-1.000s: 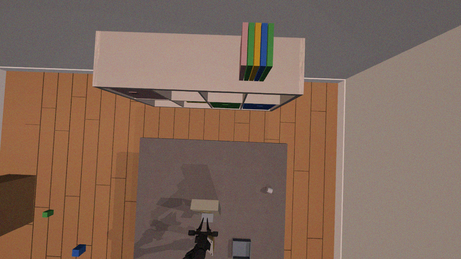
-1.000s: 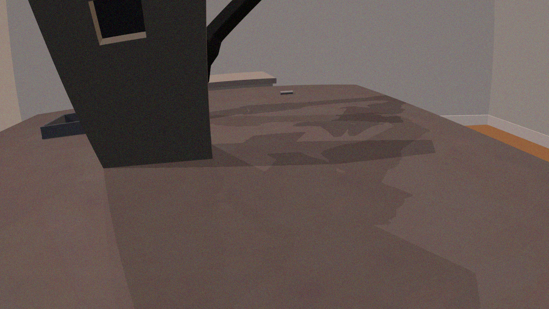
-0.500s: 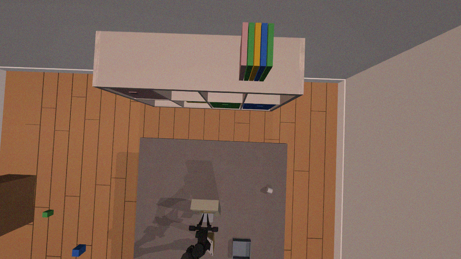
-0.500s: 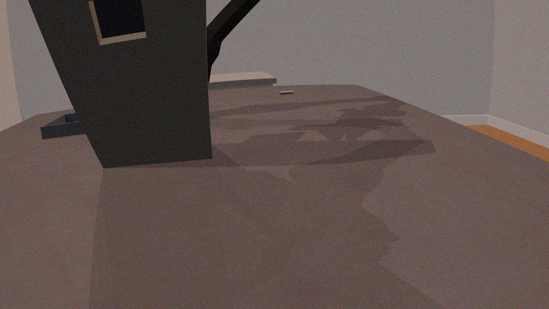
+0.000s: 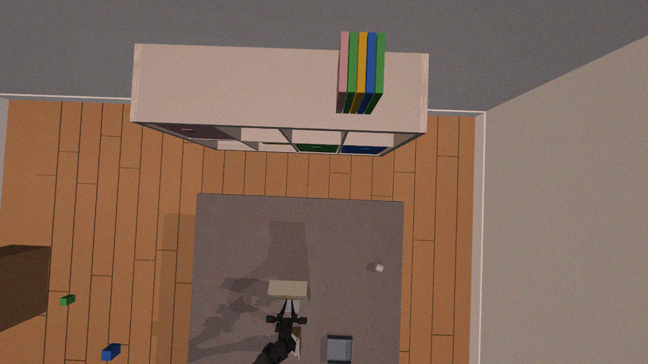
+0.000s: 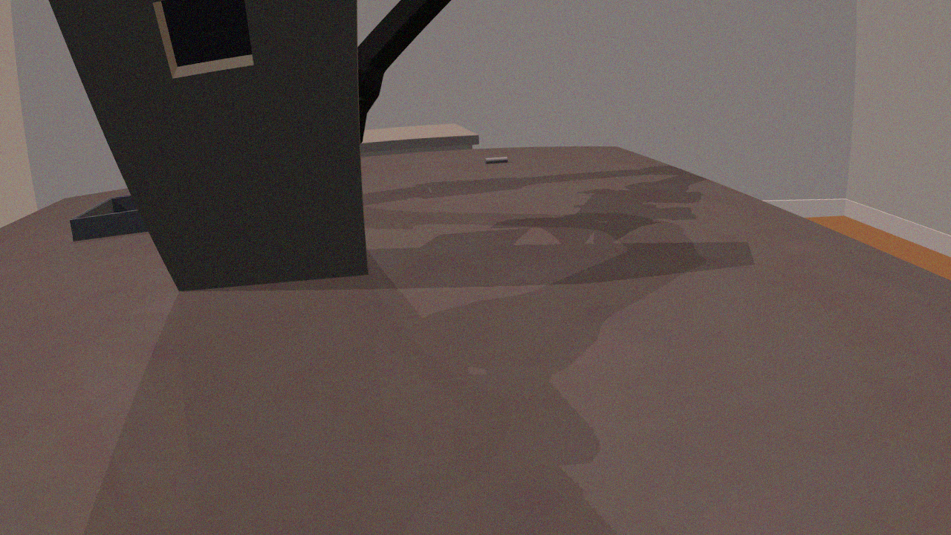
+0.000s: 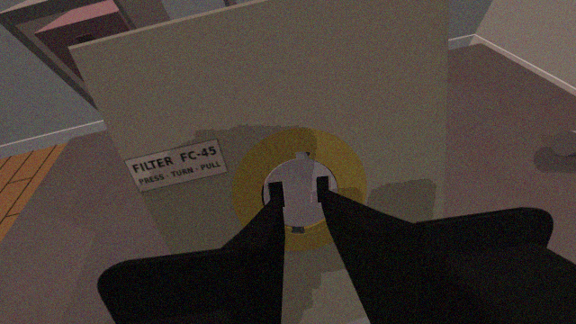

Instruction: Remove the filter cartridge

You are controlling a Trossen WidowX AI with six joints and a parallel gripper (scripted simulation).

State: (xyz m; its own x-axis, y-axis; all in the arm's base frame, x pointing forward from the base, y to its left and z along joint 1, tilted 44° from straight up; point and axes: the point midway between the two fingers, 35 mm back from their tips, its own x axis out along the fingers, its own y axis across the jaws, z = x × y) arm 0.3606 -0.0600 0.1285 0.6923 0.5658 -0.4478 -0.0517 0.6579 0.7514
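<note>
Now: gripper tip 2 cm short of the round filter cartridge and 1 cm above it. From my gripper tip the other things lie so: beige service panel: 9 cm below, 3 cm behind; grey tray: 38 cm behind, 33 cm to the right, 23 cm below; small grey ledge: 10 cm below, 8 cm behind, 1 cm to the right.
</note>
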